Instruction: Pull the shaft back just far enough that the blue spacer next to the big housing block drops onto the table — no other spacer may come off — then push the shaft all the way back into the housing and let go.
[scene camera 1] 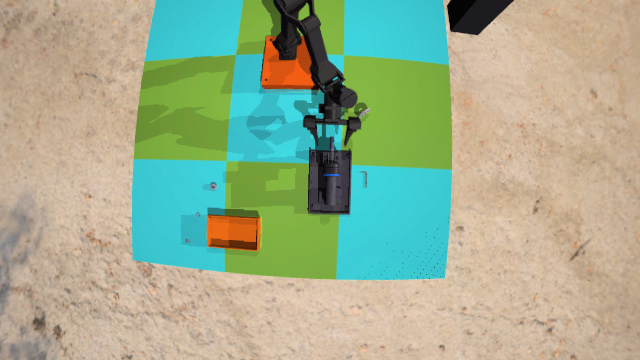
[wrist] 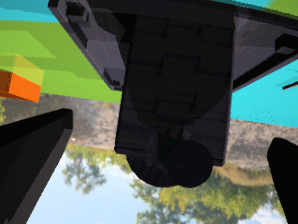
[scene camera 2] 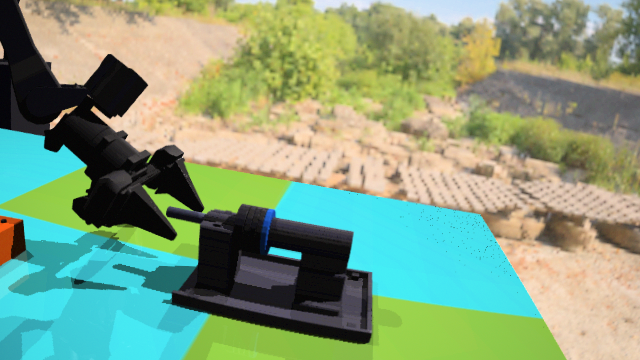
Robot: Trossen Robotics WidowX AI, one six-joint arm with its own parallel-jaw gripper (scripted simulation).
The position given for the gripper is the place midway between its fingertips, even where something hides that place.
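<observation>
Gripper (scene camera 2: 189, 223) open, holding nothing; also at (scene camera 1: 331, 146) and (wrist: 174, 133). Housing block (scene camera 2: 319, 294), (scene camera 1: 327, 194), (wrist: 176, 73). Orange tray (scene camera 1: 230, 232). Shaft (wrist: 188, 163).
</observation>
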